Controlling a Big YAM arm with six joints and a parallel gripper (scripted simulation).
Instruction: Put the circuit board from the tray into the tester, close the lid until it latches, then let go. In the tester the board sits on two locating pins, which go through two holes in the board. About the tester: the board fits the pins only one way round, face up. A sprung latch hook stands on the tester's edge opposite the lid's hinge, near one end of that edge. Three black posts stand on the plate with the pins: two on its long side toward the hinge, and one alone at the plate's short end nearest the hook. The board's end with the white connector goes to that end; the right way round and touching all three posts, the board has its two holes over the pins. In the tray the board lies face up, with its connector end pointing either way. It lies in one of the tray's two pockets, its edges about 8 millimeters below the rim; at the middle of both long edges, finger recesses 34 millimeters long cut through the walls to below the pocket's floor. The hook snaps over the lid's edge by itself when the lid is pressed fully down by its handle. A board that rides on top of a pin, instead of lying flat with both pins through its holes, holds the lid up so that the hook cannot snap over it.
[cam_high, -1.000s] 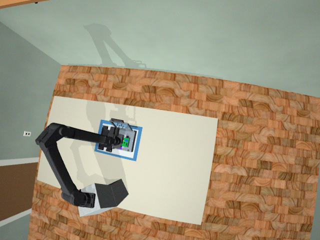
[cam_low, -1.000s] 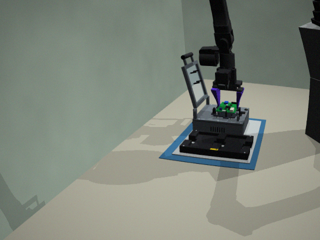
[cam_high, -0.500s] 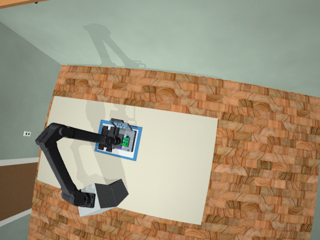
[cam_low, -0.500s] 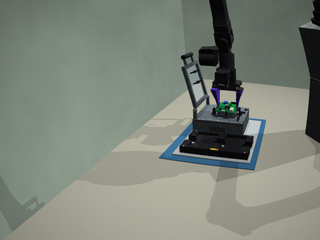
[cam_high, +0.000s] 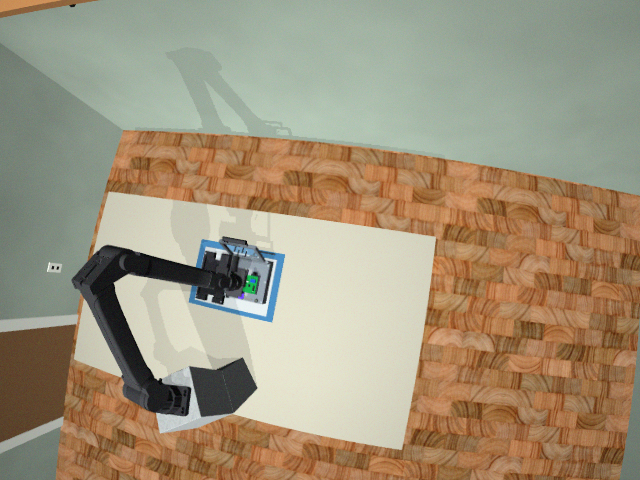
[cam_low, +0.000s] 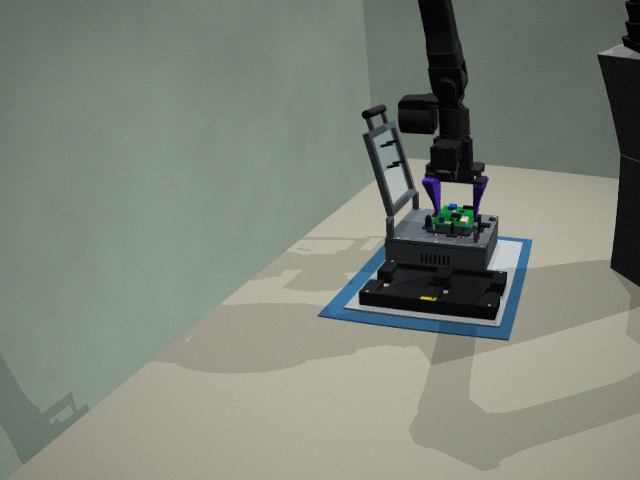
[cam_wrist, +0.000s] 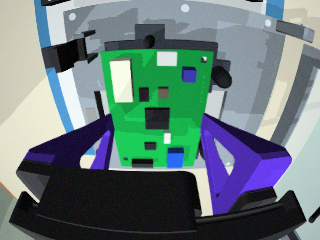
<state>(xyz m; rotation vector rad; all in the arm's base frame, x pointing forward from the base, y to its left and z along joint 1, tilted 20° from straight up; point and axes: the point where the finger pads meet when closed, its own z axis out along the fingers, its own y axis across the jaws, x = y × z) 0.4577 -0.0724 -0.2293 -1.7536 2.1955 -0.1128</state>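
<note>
Right now the green circuit board is right at my hand. Round my hand: tester (4 cm ahead, 3 cm to the left, 3 cm above); then tester lid (12 cm ahead, 2 cm to the right, 10 cm above); then tester plate (1 cm ahead, 1 cm below).
</note>
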